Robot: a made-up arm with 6 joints. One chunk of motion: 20 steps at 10 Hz.
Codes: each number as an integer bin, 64 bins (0 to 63) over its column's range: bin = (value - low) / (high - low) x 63, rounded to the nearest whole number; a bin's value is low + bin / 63 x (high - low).
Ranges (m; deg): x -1.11..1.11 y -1.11..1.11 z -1.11..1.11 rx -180..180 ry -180..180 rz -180..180
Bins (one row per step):
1: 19 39 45 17 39 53
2: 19 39 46 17 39 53
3: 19 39 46 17 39 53
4: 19 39 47 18 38 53
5: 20 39 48 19 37 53
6: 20 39 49 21 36 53
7: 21 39 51 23 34 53
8: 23 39 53 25 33 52
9: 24 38 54 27 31 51
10: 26 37 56 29 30 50
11: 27 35 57 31 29 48
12: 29 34 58 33 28 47
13: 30 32 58 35 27 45
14: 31 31 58 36 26 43
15: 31 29 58 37 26 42
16: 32 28 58 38 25 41
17: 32 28 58 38 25 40
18: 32 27 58 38 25 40
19: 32 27 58 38 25 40
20: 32 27 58 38 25 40
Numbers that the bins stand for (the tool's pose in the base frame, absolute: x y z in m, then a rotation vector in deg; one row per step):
1: -0.4405 0.2643 0.4757 -82.86 42.86 122.86
2: -0.4405 0.2643 0.5110 -82.86 42.86 122.86
3: -0.4405 0.2643 0.5110 -82.86 42.86 122.86
4: -0.4405 0.2643 0.5462 -77.14 37.14 122.86
5: -0.4052 0.2643 0.5814 -71.43 31.43 122.86
6: -0.4052 0.2643 0.6167 -60.00 25.71 122.86
7: -0.3700 0.2643 0.6871 -48.57 14.29 122.86
8: -0.2995 0.2643 0.7576 -37.14 8.57 117.14
9: -0.2643 0.2290 0.7929 -25.71 -2.86 111.43
10: -0.1938 0.1938 0.8633 -14.29 -8.57 105.71
11: -0.1586 0.1233 0.8986 -2.86 -14.29 94.29
12: -0.0881 0.0881 0.9338 8.57 -20.00 88.57
13: -0.0529 0.0176 0.9338 20.00 -25.71 77.14
14: -0.0176 -0.0176 0.9338 25.71 -31.43 65.71
15: -0.0176 -0.0881 0.9338 31.43 -31.43 60.00
16: 0.0176 -0.1233 0.9338 37.14 -37.14 54.29
17: 0.0176 -0.1233 0.9338 37.14 -37.14 48.57
18: 0.0176 -0.1586 0.9338 37.14 -37.14 48.57
19: 0.0176 -0.1586 0.9338 37.14 -37.14 48.57
20: 0.0176 -0.1586 0.9338 37.14 -37.14 48.57

